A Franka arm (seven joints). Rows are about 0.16 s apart.
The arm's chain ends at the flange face. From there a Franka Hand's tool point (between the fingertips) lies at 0.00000 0.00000 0.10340 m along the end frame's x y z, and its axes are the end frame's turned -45 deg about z.
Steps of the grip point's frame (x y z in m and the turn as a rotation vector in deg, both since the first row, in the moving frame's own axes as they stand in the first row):
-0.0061, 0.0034, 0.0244, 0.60, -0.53, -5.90
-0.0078, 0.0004, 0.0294, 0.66, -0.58, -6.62
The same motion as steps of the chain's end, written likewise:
-0.0005, 0.0067, 0.0244, 0.05, -0.80, -5.90
-0.0036, 0.0058, 0.0294, 0.06, -0.88, -6.62

